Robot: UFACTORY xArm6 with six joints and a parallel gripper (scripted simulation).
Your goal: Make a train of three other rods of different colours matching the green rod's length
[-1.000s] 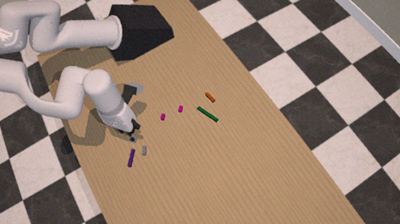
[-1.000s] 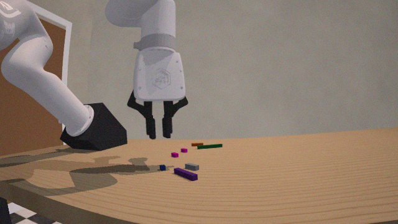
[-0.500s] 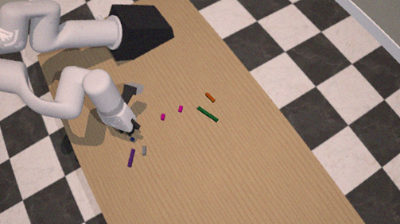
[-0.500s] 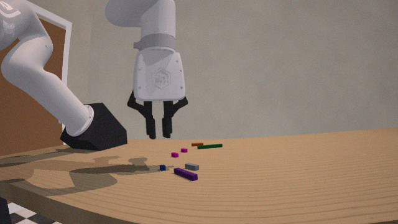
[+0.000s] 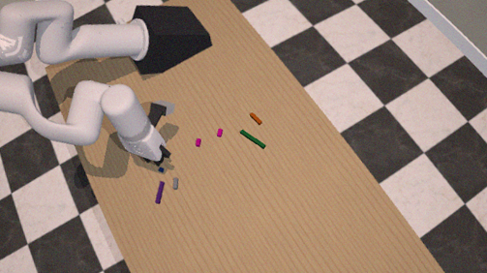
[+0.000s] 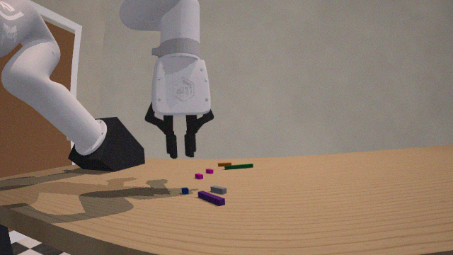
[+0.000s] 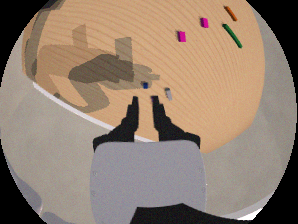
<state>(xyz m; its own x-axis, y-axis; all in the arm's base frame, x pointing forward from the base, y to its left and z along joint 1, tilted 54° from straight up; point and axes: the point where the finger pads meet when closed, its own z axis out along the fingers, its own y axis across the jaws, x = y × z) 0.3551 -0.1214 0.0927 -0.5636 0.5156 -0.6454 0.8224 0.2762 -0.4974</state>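
Now: hand 8 cm above the blue rod. Round my hand: purple rod 8 cm below, 6 cm ahead, 4 cm to the right; then grey rod 8 cm below, 6 cm ahead, 1 cm to the left; then green rod 25 cm to the left, 8 cm below, 8 cm ahead.
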